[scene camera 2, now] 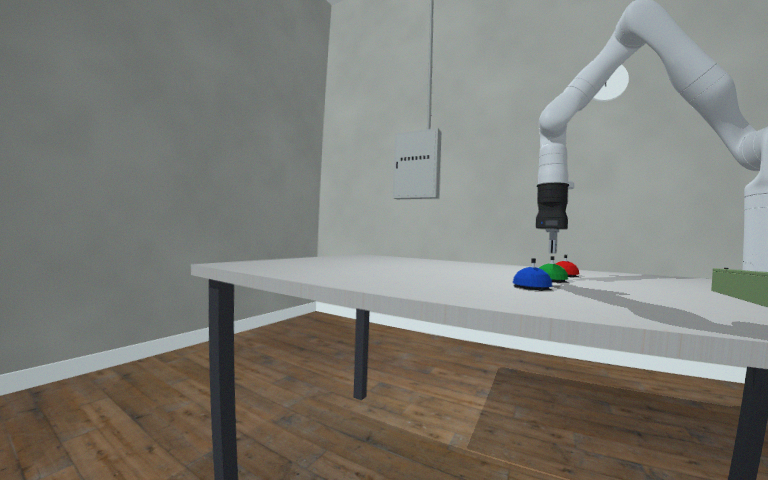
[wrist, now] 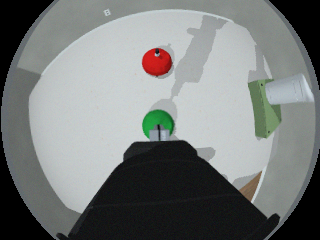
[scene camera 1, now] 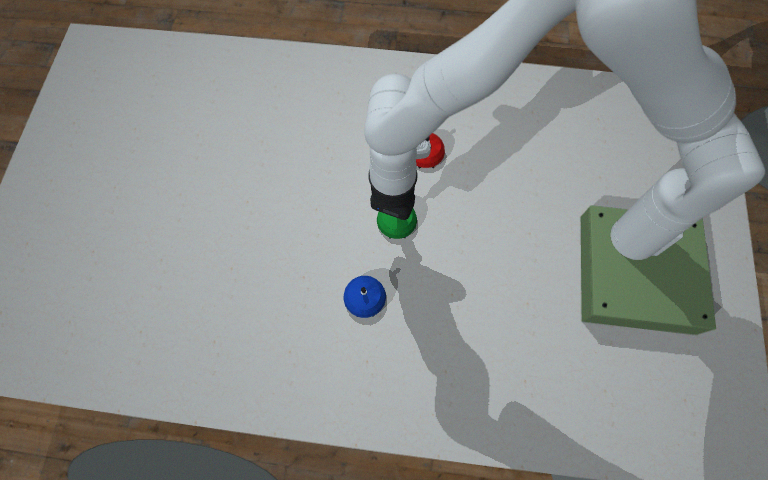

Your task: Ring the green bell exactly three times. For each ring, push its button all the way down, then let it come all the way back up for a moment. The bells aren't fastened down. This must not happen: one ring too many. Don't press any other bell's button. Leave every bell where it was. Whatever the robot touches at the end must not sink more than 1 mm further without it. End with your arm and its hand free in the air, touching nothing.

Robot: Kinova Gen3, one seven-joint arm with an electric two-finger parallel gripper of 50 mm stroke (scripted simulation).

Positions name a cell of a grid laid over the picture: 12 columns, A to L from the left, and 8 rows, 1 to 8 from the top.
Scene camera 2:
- my gripper: I5
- blue bell: I5
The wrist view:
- my gripper: F5
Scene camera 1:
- my gripper: G4
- green bell: G4
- blue bell: F5
